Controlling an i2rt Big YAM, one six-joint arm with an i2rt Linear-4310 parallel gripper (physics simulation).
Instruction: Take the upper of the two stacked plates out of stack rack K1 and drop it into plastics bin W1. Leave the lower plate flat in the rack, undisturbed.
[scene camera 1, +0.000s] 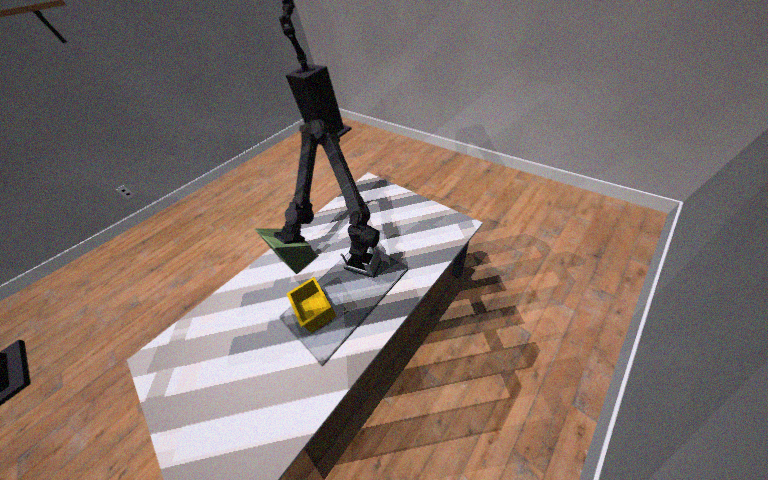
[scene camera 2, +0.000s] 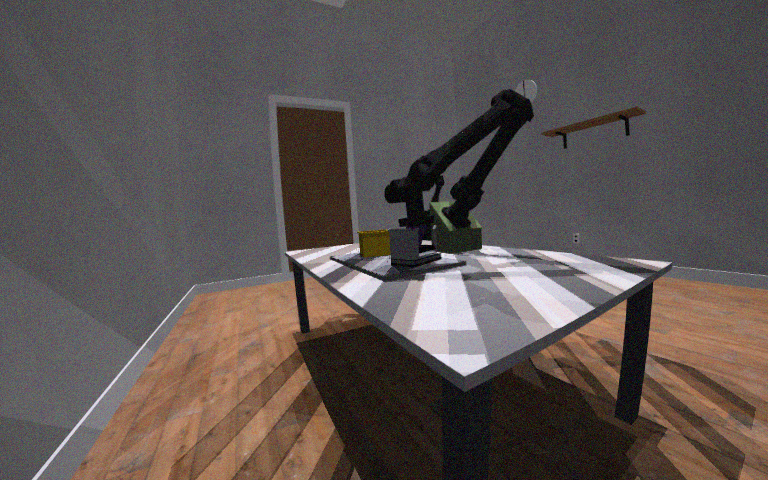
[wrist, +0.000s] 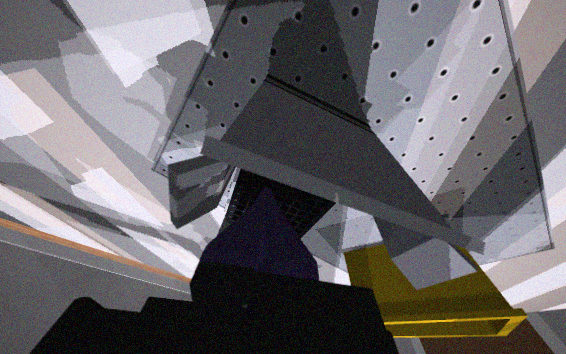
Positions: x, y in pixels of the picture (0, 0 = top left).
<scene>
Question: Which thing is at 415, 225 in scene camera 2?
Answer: My gripper.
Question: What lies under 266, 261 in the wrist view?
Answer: My gripper.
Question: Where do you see a black plate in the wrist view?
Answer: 303, 210
</scene>
